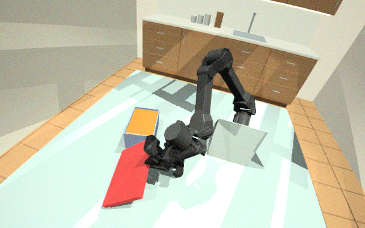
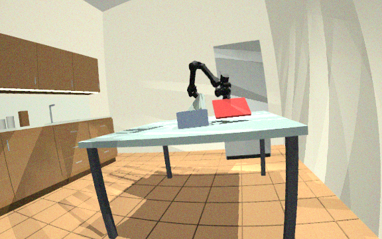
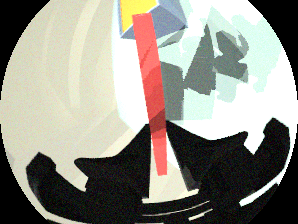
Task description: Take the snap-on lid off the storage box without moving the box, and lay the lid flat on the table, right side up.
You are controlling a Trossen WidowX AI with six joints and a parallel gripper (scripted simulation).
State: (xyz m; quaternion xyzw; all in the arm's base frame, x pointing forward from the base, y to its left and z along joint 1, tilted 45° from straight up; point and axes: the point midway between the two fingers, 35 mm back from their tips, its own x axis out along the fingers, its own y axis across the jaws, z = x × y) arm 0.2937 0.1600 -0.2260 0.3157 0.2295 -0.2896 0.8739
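Now: the lid 6 cm ahead of my gripper tip, 1 cm to the left of it and 5 cm below it. From my gripper tip the other things lie so: storage box: 13 cm ahead, 26 cm to the right, 10 cm below.
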